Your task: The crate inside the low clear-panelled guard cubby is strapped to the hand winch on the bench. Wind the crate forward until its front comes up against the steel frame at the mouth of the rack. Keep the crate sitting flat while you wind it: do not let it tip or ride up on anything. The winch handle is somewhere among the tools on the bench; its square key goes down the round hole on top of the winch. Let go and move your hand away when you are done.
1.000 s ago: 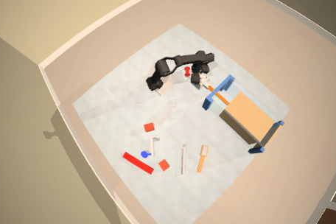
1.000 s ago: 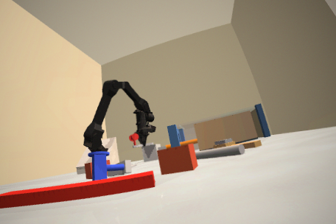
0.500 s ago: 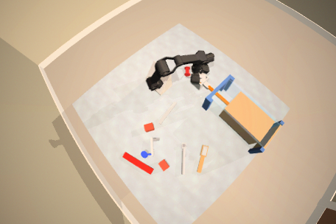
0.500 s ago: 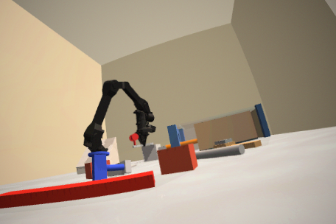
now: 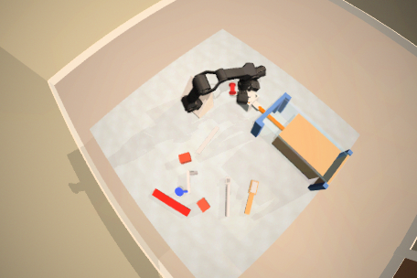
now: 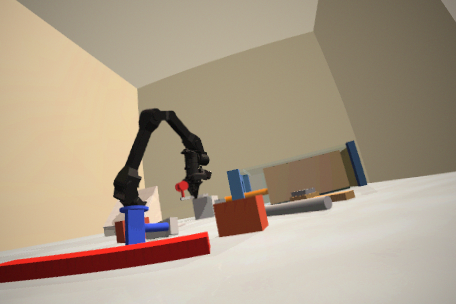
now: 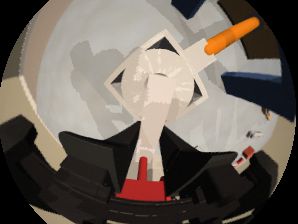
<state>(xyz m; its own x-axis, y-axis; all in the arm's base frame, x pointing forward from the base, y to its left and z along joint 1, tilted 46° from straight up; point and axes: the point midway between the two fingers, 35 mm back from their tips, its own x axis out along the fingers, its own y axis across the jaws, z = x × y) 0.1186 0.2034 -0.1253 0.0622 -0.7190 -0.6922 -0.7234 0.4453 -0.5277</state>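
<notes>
Now: gripper tip 10 mm past the winch handle, 10 mm to the left of it and 20 mm below it. Round my gripper tip: grey winch (20 mm ahead, 20 mm to the left, 60 mm below); red knob (40 mm behind, 40 mm to the right, 50 mm above); blue frame post (190 mm ahead, 50 mm to the left, 20 mm above).
</notes>
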